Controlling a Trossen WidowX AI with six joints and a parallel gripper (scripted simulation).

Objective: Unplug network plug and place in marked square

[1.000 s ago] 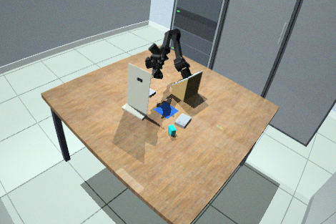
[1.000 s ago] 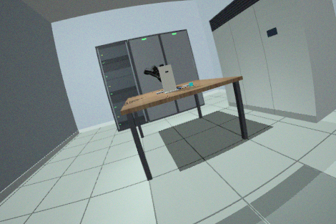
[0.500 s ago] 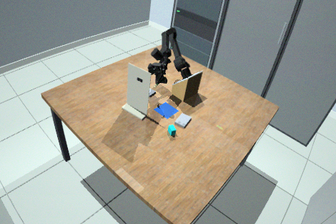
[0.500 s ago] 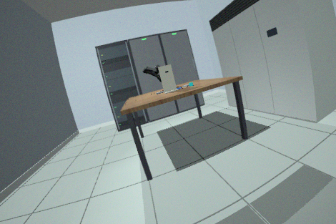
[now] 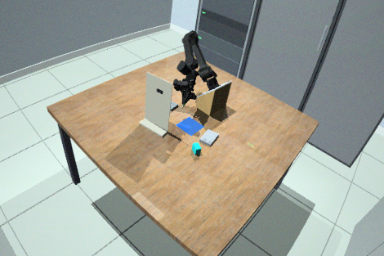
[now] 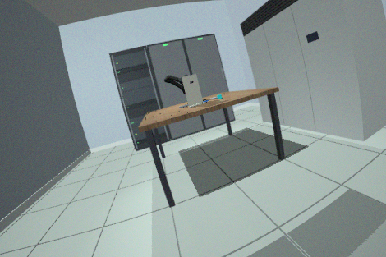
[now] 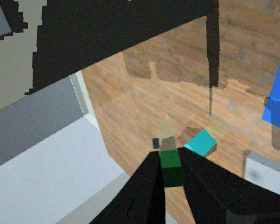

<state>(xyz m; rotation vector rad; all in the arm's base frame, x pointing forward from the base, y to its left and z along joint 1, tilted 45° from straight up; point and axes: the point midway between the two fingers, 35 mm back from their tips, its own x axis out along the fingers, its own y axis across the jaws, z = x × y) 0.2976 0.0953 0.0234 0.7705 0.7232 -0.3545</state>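
Right now the blue marked square is 60 mm behind my gripper tip, 20 mm to the left of it and 160 mm below it. Round my gripper tip: teal cube (50 mm ahead, 200 mm to the left, 140 mm below); white panel (120 mm ahead, 80 mm to the right, 20 mm below); network plug (right at my gripper tip).
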